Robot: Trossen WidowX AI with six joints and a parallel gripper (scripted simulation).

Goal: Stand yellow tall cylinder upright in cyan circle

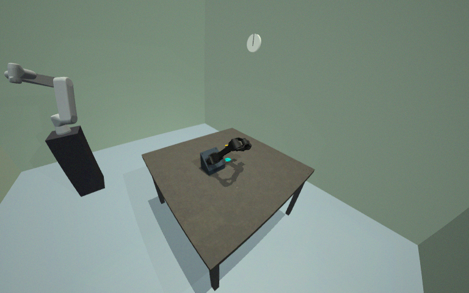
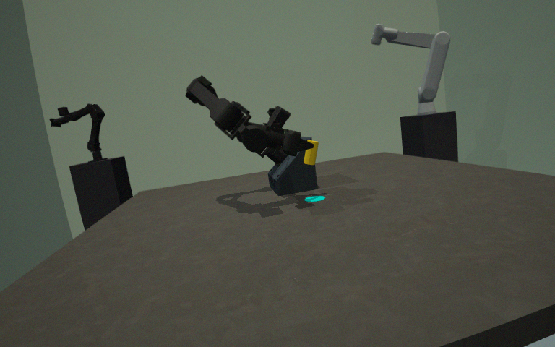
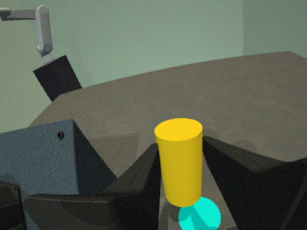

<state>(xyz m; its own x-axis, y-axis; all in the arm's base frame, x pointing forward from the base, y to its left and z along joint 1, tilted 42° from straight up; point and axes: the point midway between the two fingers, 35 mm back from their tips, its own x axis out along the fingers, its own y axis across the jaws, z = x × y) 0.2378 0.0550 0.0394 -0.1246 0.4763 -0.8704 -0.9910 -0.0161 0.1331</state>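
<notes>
Right now my gripper tip is 10 mm short of the cyan circle, 10 mm to the left of it and 150 mm above it. The rest, counted from my gripper tip: yellow tall cylinder 20 mm below.
</notes>
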